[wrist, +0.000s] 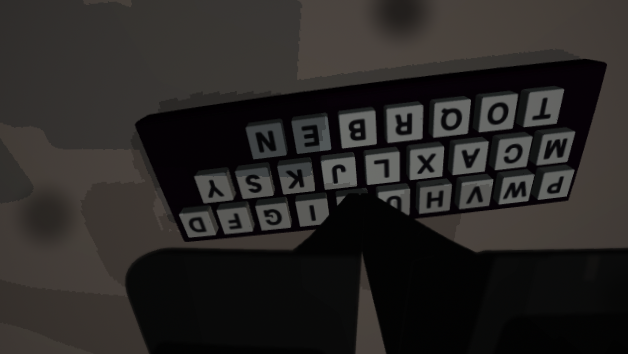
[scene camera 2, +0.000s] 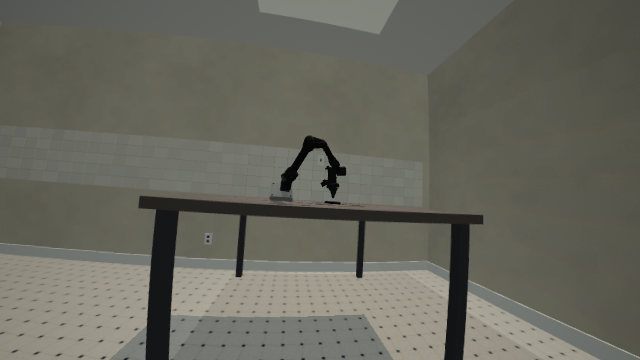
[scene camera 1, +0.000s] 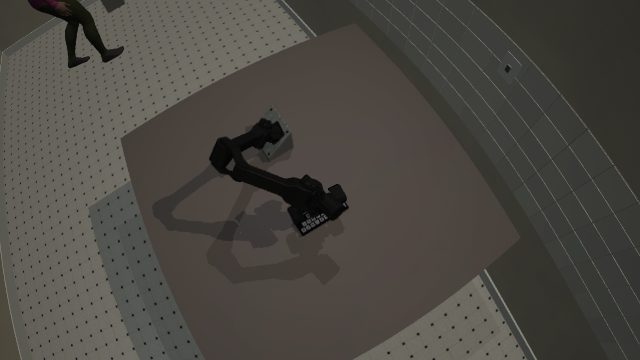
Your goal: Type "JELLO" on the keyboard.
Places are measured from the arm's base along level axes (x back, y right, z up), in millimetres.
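Pixels of known places: gripper, fingertip midpoint: (wrist: pixel 358 205) (scene camera 2: pixel 333 198) (scene camera 1: pixel 319 213); arm's base at its link origin: (scene camera 2: pixel 285 188) (scene camera 1: pixel 275 132).
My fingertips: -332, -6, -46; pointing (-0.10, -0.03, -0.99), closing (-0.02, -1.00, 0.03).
Ahead of a thing's pixels: the offset from my fingertips to its top centre, as dx, dy, dz.
The black keyboard {+4, -8, -20} (scene camera 1: pixel 312 223) (scene camera 2: pixel 332 202) (wrist: pixel 200 140) lies on the table, its white letter keys upside down in the wrist view. There the E key {+20, +16, -20} (wrist: pixel 311 134) is in the far row, partly shaded, and the O key {+26, -56, -20} (wrist: pixel 498 111) is to its right in that row. The J key {+3, +6, -20} (wrist: pixel 339 171) and the L key {+4, -12, -20} (wrist: pixel 382 166) sit side by side in the middle row. My gripper (scene camera 2: pixel 333 196) (wrist: pixel 358 205) is shut and empty, pointing down a little above the keyboard. Its tips mostly cover the key between I and U; that letter is hidden.
The table (scene camera 1: pixel 400 150) (scene camera 2: pixel 225 209) carries the arm's base plate (scene camera 1: pixel 270 150) (scene camera 2: pixel 281 198). The arm (scene camera 1: pixel 265 182) (scene camera 2: pixel 300 159) reaches over the keyboard and hides part of it in scene camera 1. A person (scene camera 1: pixel 87 30) is on the floor beyond the table.
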